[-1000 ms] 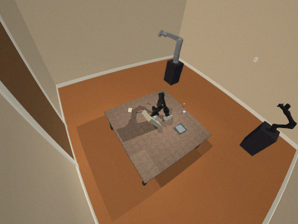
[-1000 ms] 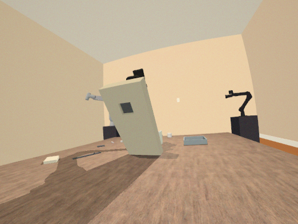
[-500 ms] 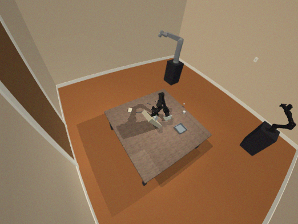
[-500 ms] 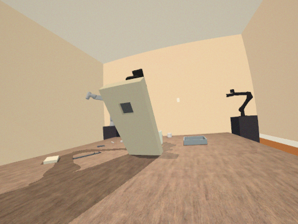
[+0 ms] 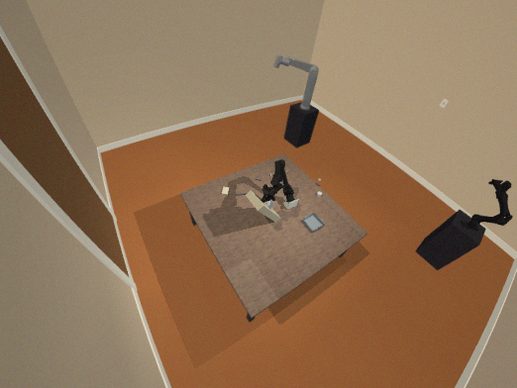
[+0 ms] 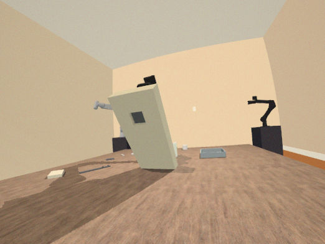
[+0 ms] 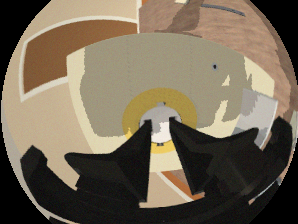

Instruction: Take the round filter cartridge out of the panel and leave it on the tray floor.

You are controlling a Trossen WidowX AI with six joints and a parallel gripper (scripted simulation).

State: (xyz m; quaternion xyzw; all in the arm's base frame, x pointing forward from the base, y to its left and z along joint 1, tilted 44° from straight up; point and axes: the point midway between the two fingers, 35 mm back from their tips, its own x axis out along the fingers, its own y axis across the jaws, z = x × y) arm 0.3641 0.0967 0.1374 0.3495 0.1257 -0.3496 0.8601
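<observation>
Now: the round filter cartridge 10 mm ahead of my gripper tip and 10 mm below it. Round my gripper tip: cream block: 60 mm ahead, 460 mm to the right, 260 mm below; grey tray: 400 mm behind, 310 mm to the left, 260 mm below; cream service panel: 40 mm behind, 80 mm below.
</observation>
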